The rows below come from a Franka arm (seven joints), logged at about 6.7 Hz.
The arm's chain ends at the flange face. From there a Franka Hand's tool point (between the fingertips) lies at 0.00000 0.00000 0.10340 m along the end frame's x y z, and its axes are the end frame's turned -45 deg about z.
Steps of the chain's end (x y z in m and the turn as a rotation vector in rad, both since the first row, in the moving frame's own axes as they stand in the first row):
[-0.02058, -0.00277, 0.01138, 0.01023, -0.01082, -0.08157]
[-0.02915, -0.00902, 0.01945, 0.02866, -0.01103, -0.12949]
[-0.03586, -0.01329, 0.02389, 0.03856, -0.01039, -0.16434]
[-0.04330, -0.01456, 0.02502, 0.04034, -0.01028, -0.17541]
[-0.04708, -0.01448, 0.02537, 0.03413, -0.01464, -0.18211]
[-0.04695, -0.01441, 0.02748, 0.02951, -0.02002, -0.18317]
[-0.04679, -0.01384, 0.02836, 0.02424, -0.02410, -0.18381]
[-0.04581, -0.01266, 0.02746, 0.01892, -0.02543, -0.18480]
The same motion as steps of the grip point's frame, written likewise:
[-0.01270, -0.01805, 0.01137, 0.01488, -0.00042, -0.08157]
[-0.01314, -0.02997, 0.01940, 0.02807, 0.01247, -0.12949]
[-0.01420, -0.03849, 0.02381, 0.03461, 0.01992, -0.16434]
[-0.01846, -0.04479, 0.02493, 0.03579, 0.02126, -0.17541]
[-0.02196, -0.04720, 0.02530, 0.03449, 0.01378, -0.18211]
[-0.02265, -0.04705, 0.02741, 0.03502, 0.00671, -0.18317]
[-0.02361, -0.04639, 0.02830, 0.03418, 0.00010, -0.18381]
[-0.02421, -0.04452, 0.02741, 0.03136, -0.00460, -0.18480]

